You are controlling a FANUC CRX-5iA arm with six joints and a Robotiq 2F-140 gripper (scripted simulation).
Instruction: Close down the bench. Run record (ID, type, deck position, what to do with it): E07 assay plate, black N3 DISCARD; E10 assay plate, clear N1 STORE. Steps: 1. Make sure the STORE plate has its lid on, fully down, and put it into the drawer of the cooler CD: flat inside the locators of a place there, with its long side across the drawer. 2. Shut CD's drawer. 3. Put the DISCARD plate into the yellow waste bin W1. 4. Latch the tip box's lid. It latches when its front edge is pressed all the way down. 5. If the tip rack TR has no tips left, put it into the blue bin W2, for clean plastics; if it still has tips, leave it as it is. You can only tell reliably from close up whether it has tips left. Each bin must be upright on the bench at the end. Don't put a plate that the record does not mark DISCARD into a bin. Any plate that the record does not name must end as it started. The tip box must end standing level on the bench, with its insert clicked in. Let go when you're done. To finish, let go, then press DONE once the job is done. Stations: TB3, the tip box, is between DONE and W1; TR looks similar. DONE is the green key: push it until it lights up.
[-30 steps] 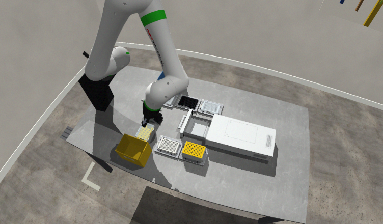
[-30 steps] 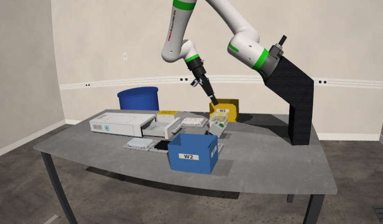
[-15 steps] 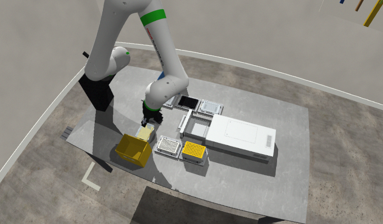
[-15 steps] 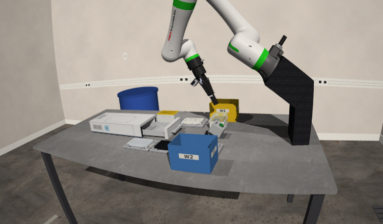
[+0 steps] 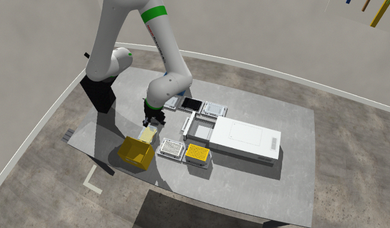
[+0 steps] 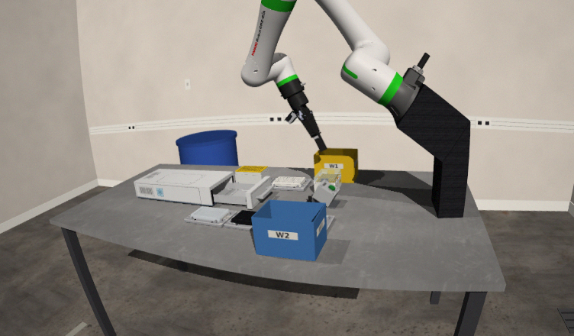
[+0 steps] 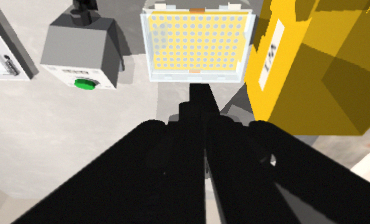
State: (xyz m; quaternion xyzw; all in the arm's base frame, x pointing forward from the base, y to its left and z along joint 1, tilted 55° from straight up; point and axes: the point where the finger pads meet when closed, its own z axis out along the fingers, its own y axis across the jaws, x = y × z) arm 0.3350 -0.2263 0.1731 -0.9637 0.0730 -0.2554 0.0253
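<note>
The clear tip box lid is 14 cm below my hand, 3 cm behind it and 1 cm to the left of it. Also, from my hand: green DONE key (17 cm to the left, 13 cm below, 4 cm behind); then white plate (18 cm below, 14 cm ahead, 6 cm to the right); then yellow bin W1 (16 cm below, 14 cm to the right, 6 cm behind).
</note>
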